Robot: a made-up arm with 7 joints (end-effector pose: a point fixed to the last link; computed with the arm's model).
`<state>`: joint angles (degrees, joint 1 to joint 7).
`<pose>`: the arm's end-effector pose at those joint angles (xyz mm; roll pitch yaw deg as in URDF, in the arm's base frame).
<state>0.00 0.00 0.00 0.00 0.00 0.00 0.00</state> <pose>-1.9 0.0 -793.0 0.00 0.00 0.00</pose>
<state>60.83 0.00 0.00 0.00 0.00 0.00 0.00</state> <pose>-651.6 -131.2 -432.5 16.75 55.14 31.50</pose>
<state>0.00 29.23 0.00 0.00 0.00 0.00 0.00</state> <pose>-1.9 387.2 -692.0 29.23 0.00 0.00</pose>
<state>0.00 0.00 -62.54 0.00 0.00 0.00 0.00</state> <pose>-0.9 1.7 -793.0 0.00 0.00 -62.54</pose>
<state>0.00 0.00 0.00 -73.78 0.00 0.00 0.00</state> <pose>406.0 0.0 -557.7 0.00 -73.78 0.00</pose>
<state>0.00 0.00 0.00 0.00 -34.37 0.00 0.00</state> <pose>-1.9 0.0 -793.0 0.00 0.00 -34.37</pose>
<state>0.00 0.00 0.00 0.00 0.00 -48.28 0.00</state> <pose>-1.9 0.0 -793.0 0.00 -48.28 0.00</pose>
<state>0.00 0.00 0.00 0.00 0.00 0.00 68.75</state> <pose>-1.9 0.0 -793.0 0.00 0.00 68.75</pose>
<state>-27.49 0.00 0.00 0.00 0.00 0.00 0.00</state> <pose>342.3 -28.5 -714.8 2.31 -25.71 -10.09</pose>
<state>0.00 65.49 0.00 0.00 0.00 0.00 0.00</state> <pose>-1.9 721.5 -329.0 65.49 0.00 0.00</pose>
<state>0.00 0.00 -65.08 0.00 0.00 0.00 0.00</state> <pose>-0.8 1.7 -793.0 0.00 0.00 -65.08</pose>
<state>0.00 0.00 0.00 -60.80 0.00 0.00 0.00</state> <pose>362.2 0.0 -634.8 0.00 -60.80 0.00</pose>
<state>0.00 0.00 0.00 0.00 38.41 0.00 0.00</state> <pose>-1.9 0.0 -793.0 0.00 0.00 38.41</pose>
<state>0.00 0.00 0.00 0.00 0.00 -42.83 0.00</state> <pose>-1.9 0.0 -793.0 0.00 -42.83 0.00</pose>
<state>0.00 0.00 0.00 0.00 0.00 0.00 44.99</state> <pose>-1.9 0.0 -793.0 0.00 0.00 44.99</pose>
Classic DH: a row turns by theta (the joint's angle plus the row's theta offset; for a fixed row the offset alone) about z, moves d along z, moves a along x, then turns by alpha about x. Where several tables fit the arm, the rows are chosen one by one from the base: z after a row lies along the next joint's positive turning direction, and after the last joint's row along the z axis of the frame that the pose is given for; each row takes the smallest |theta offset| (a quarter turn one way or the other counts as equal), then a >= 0, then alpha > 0; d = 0 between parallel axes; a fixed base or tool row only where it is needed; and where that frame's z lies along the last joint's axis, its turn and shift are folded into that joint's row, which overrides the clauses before.
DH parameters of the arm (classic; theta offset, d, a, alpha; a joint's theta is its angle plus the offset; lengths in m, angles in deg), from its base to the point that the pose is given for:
base (fixed): 0 0 0 -70
joint 1: 90 0 0 90
joint 2: 70 0 0 -90
joint 3: -90 -0.4036 0.0453 -90
joint 4: 0 0 -0.0472 90
joint 5: 0 -0.3894 0 -90
joint 6: 0 0 0 90
joint 7: 0 0 0 0

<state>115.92 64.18 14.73 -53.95 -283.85 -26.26 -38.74</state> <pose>-520.3 532.1 82.4 66.88 29.74 -0.64</pose>
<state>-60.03 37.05 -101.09 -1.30 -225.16 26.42 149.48</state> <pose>658.6 343.1 -281.0 -20.71 37.91 172.35</pose>
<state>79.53 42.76 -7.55 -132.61 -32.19 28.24 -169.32</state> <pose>-111.1 154.6 -355.9 -34.26 9.11 134.29</pose>
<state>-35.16 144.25 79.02 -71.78 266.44 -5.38 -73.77</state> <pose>-309.6 39.4 623.0 161.75 -35.23 90.00</pose>
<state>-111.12 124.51 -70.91 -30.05 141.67 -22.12 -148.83</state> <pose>-31.9 720.0 323.3 130.20 -33.73 -10.21</pose>
